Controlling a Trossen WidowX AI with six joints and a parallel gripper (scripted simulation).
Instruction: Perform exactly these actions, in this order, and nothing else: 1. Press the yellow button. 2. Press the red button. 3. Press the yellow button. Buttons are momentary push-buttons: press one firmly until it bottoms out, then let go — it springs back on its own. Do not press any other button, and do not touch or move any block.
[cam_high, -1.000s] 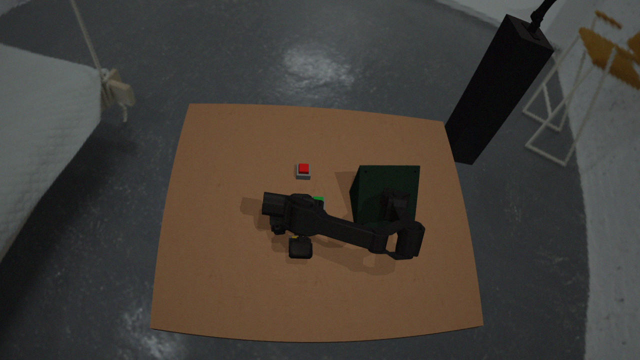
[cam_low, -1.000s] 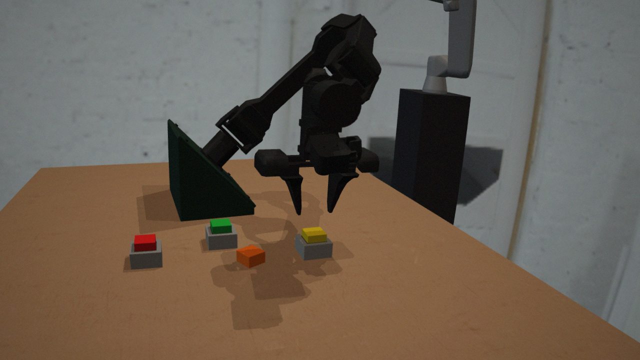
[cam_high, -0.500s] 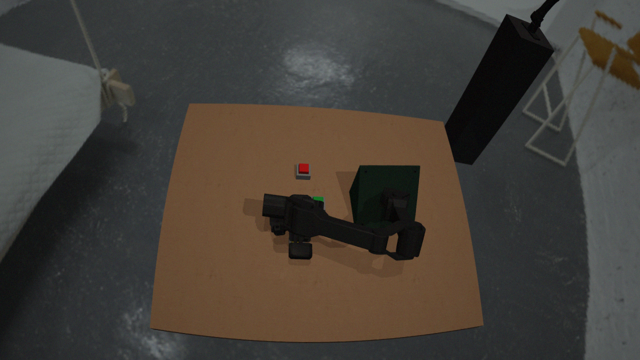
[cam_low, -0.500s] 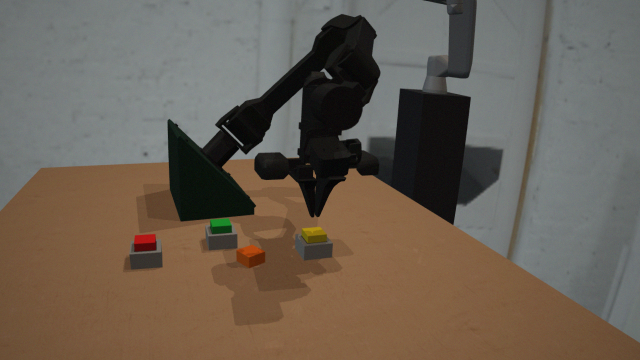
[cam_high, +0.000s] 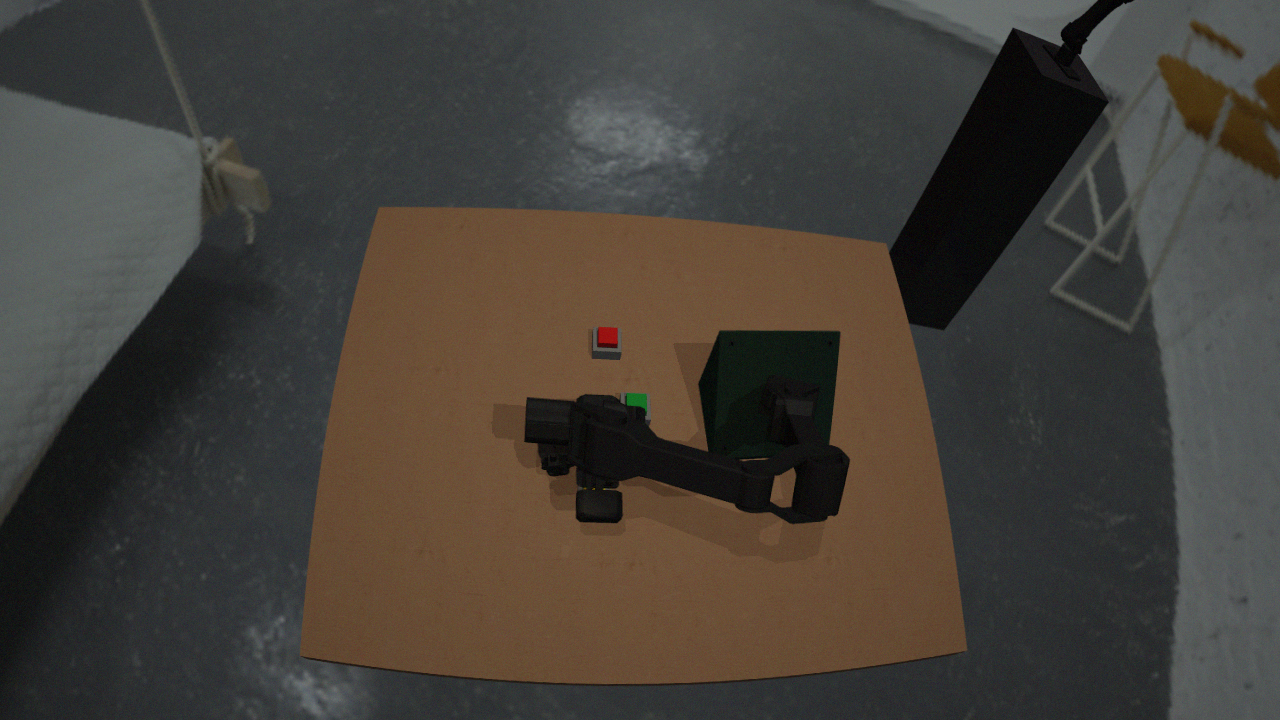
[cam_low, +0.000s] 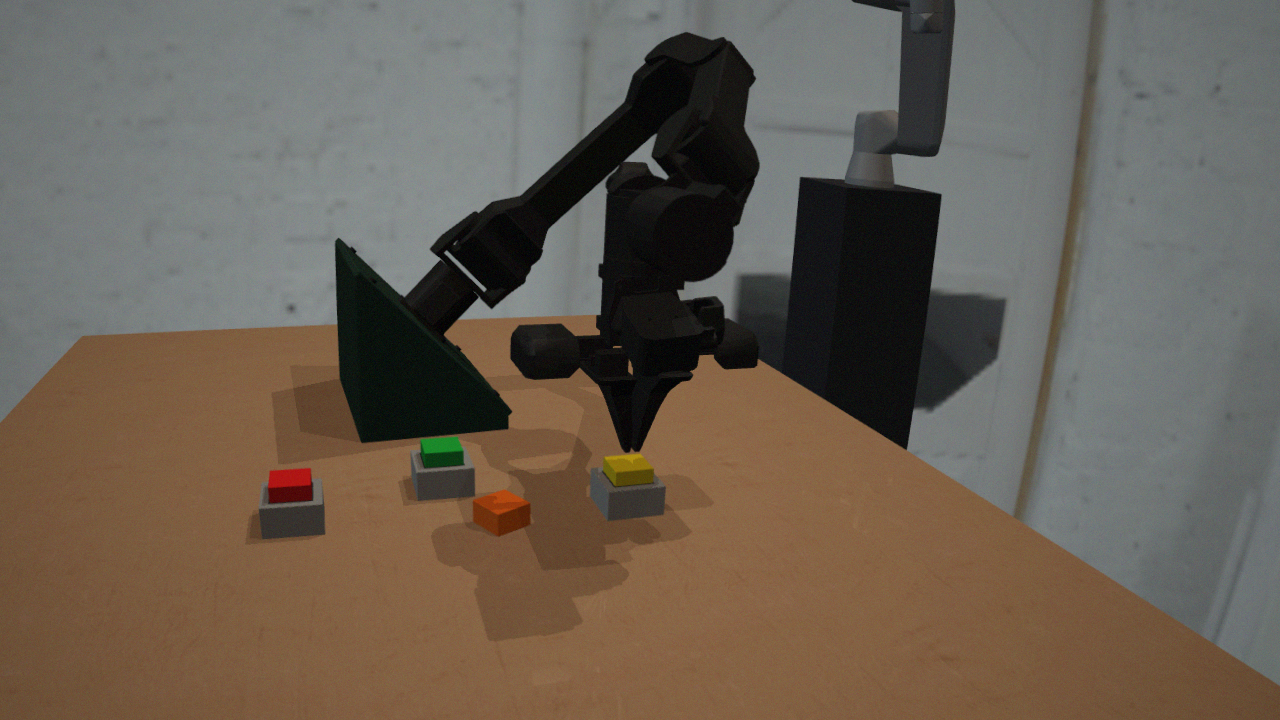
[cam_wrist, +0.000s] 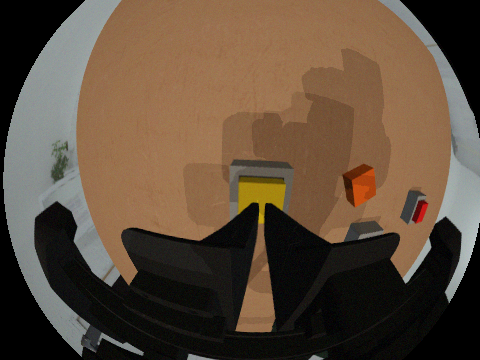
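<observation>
Right now the yellow button is 2 cm below my gripper tip. Also, from my gripper tip: orange block (10 cm to the right, 4 cm below, 2 cm ahead); red button (27 cm to the right, 2 cm below); green button (15 cm to the right, 6 cm behind, 2 cm below).
</observation>
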